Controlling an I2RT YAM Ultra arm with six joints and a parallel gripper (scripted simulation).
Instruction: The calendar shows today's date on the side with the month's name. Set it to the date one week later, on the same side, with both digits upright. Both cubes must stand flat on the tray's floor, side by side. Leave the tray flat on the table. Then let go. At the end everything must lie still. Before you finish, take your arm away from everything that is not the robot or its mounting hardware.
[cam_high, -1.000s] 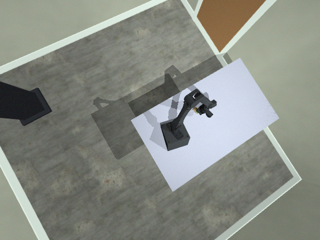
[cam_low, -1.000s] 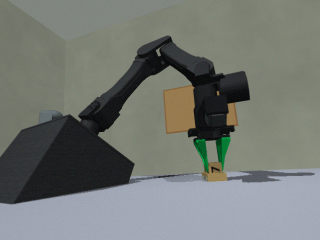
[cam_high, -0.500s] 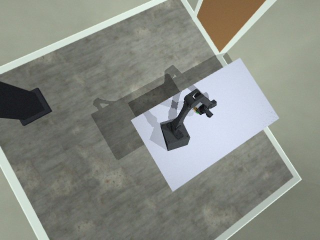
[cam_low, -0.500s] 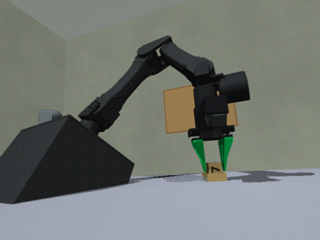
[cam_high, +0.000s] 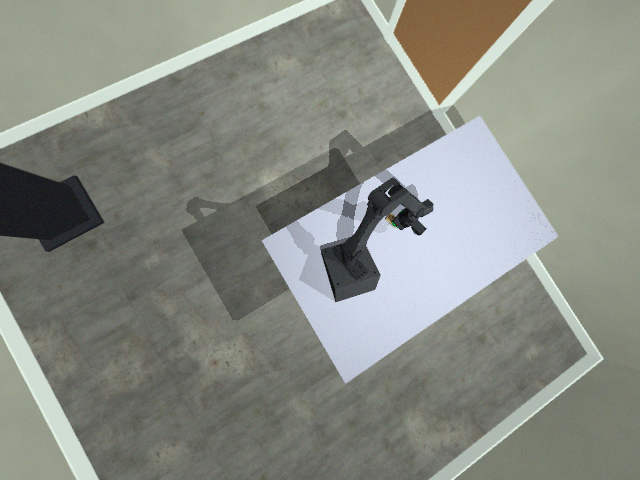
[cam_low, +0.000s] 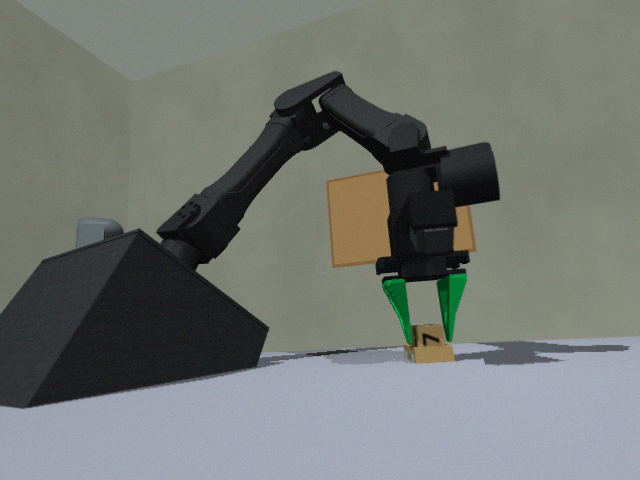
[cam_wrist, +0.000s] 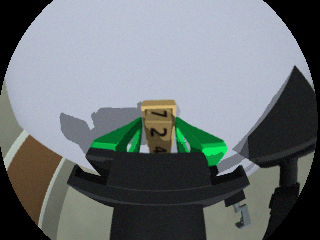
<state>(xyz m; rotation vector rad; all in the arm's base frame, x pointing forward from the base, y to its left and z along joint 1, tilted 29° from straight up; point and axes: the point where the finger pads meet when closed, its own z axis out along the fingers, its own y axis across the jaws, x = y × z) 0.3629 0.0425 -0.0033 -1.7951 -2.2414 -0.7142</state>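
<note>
Now: the wooden cube right at my hand. From my hand the other things lie so: wooden tray: 20 mm to the left, 20 mm below, 10 mm behind.
</note>
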